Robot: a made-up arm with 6 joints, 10 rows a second.
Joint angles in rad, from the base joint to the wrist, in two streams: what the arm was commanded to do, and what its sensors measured. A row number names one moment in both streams.
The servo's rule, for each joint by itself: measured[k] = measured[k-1] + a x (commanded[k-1-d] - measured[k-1]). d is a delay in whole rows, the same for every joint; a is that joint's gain. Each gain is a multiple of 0.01, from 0.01 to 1. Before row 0 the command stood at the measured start. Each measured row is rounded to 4 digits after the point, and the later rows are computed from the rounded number. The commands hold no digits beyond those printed.
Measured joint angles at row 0: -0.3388 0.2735 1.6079 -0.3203 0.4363 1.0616
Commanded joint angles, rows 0 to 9: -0.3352 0.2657 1.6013 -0.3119 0.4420 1.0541; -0.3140 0.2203 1.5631 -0.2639 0.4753 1.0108; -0.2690 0.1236 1.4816 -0.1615 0.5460 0.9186; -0.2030 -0.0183 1.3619 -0.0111 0.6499 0.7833; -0.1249 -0.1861 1.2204 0.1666 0.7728 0.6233; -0.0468 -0.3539 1.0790 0.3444 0.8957 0.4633; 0.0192 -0.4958 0.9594 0.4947 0.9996 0.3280; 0.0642 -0.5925 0.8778 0.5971 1.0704 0.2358; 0.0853 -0.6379 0.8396 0.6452 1.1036 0.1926; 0.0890 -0.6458 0.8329 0.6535 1.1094 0.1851
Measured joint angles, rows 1 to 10: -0.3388 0.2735 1.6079 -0.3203 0.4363 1.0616; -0.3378 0.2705 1.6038 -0.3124 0.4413 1.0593; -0.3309 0.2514 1.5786 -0.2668 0.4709 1.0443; -0.3129 0.2028 1.5185 -0.1678 0.5362 1.0053; -0.2810 0.1188 1.4214 -0.0205 0.6351 0.9365; -0.2357 0.0029 1.2968 0.1554 0.7549 0.8394; -0.1809 -0.1327 1.1618 0.3331 0.8774 0.7228; -0.1229 -0.2707 1.0363 0.4850 0.9837 0.6004; -0.0686 -0.3930 0.9380 0.5904 1.0591 0.4874; -0.0240 -0.4861 0.8770 0.6419 1.0978 0.3960
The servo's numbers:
d 1
a 0.29 0.38 0.62 0.94 0.87 0.31

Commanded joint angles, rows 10 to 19: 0.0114 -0.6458 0.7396 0.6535 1.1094 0.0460; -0.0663 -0.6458 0.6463 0.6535 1.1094 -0.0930; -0.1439 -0.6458 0.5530 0.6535 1.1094 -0.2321; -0.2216 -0.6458 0.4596 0.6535 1.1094 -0.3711; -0.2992 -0.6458 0.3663 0.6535 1.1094 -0.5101; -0.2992 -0.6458 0.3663 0.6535 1.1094 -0.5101; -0.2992 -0.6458 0.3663 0.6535 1.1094 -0.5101; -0.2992 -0.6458 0.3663 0.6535 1.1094 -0.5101; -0.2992 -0.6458 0.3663 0.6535 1.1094 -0.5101; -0.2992 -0.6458 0.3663 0.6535 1.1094 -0.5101
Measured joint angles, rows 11 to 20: 0.0088 -0.5468 0.8497 0.6528 1.1079 0.3306; 0.0096 -0.5844 0.7814 0.6535 1.1092 0.2424; -0.0124 -0.6077 0.6976 0.6535 1.1094 0.1384; -0.0505 -0.6222 0.6079 0.6535 1.1094 0.0235; -0.1001 -0.6312 0.5160 0.6535 1.1094 -0.0988; -0.1578 -0.6367 0.4232 0.6535 1.1094 -0.2263; -0.1988 -0.6402 0.3879 0.6535 1.1094 -0.3143; -0.2279 -0.6423 0.3745 0.6535 1.1094 -0.3750; -0.2486 -0.6436 0.3694 0.6535 1.1094 -0.4169; -0.2633 -0.6444 0.3675 0.6535 1.1094 -0.4458
